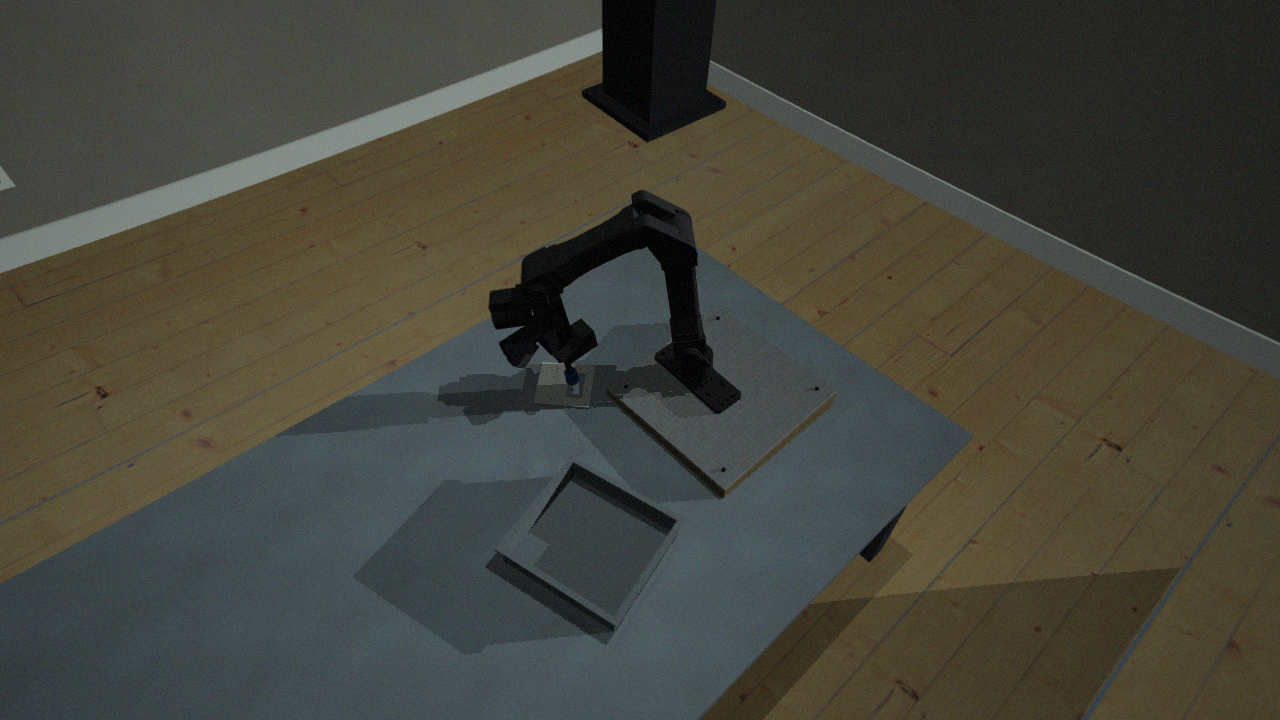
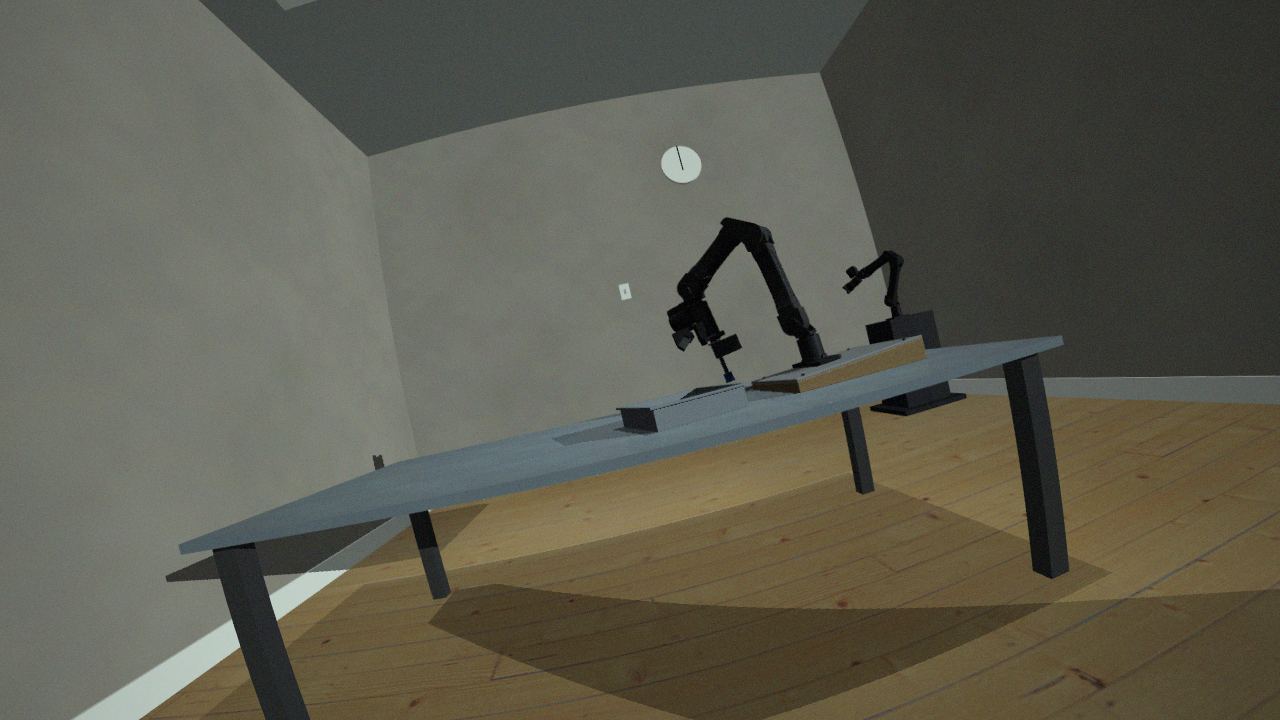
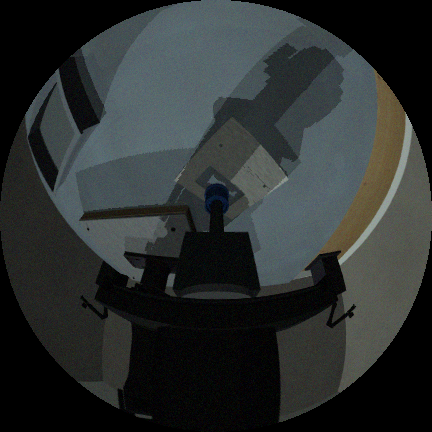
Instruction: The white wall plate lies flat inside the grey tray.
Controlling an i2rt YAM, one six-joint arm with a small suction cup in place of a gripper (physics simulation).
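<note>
The white wall plate [image 1: 550, 389] [image 3: 241, 155] lies flat on the grey table, just left of the arm's base board and partly in the arm's shadow. It has a rectangular opening in its middle. My suction cup [image 1: 570, 383] [image 2: 726, 376] [image 3: 217, 196], blue-tipped, points down at the plate near that opening, very close to its surface; I cannot tell whether it touches. The cup holds nothing. The grey tray [image 1: 555, 587] [image 2: 653, 416] [image 3: 78, 95] stands empty nearer the table's front, well apart from the plate.
The arm stands on a wooden base board [image 1: 752, 429] [image 2: 840, 367] [image 3: 137, 211] near the table's [image 1: 267, 555] right edge. A black pillar [image 1: 657, 62] stands on the floor in the far corner. A second small arm [image 2: 882, 269] sits on a stand behind the table.
</note>
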